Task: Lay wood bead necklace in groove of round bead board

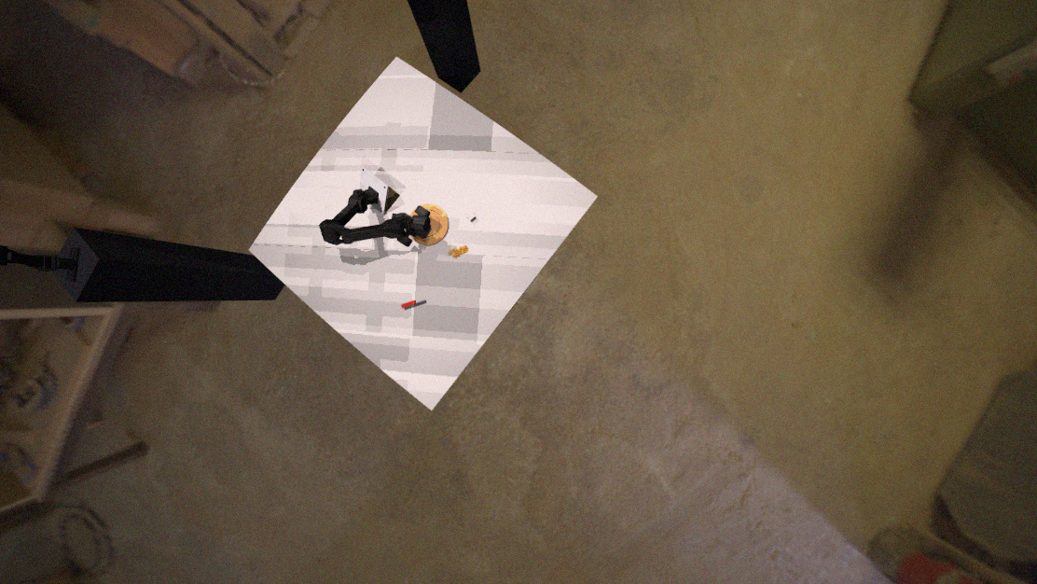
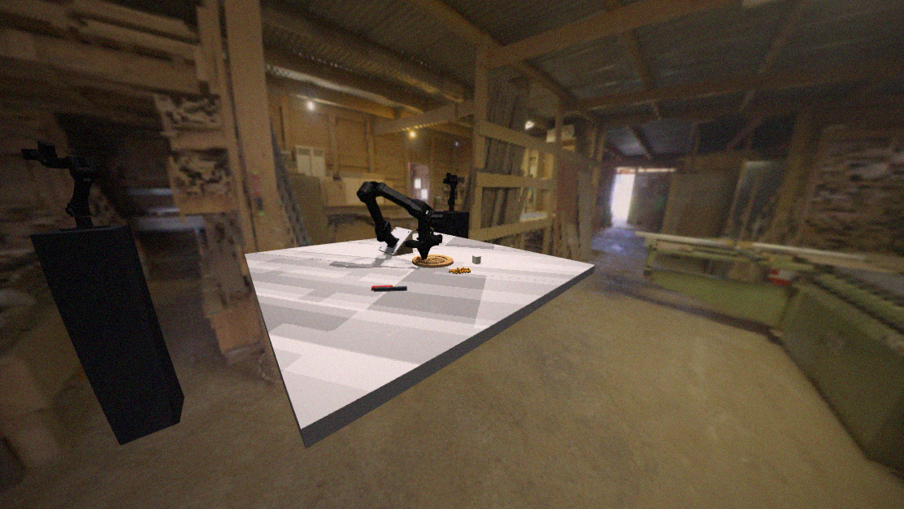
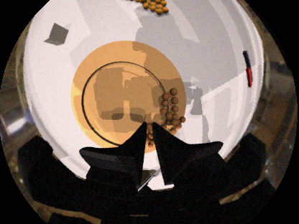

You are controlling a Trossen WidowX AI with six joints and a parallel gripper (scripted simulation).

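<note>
My gripper tip is now 160 mm short of the small grey cube and 200 mm to the right of it. Round my gripper tip: black marker: 190 mm ahead, 300 mm to the right, 10 mm below.
</note>
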